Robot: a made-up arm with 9 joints. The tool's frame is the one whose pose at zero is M.
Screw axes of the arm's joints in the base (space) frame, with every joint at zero. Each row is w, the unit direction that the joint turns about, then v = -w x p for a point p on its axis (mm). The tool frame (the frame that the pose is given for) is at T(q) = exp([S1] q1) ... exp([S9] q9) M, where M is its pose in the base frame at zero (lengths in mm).
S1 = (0, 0, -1, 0.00, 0.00, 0.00)
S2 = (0, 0, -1, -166.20, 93.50, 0.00)
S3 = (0, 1, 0, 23.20, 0.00, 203.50)
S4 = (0, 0, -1, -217.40, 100.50, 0.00)
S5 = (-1, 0, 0, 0.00, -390.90, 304.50)
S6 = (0, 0, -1, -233.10, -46.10, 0.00)
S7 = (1, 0, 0, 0.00, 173.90, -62.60)
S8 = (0, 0, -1, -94.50, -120.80, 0.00)
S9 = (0, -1, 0, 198.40, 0.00, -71.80)
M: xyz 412.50 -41.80 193.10 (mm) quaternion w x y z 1 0 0 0
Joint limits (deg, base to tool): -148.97..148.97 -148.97..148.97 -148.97..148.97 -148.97..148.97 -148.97..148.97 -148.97..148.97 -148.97..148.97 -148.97..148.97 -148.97..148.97
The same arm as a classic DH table. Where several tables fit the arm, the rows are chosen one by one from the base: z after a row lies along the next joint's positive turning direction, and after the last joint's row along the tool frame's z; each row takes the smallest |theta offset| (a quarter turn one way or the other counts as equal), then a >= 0, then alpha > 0; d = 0 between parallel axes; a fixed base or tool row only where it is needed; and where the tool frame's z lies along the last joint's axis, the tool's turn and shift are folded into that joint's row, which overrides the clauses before.
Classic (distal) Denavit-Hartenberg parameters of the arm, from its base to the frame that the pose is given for. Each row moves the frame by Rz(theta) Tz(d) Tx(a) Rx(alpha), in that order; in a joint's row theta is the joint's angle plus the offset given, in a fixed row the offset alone. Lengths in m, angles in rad.
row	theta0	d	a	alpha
base (fixed)	0	0	0	3.1416
joint 1	-1.0583	0	0.1907	0
joint 2	1.0583	0.0232	0.11	1.5708
joint 3	0	0.0512	-0.103	-1.5708
joint 4	-1.5708	-0.4141	0.0871	1.5708
joint 5	0	0.1466	-0.0714	-1.5708
joint 6	0	0.217	-0.1705	-1.5708
joint 7	0	-0.0747	0.0319	1.5708
joint 8	1.5708	-0.0245	0.1926	-1.5708
joint 9	0	0.1363	0.3407	-1.5708
tool (fixed)	0	-0.0053	0	0
Joint limits (rad, base to tool): -2.6..2.6 -2.6..2.6 -2.6..2.6 -2.6..2.6 -2.6..2.6 -2.6..2.6 -2.6..2.6 -2.6..2.6 -2.6..2.6

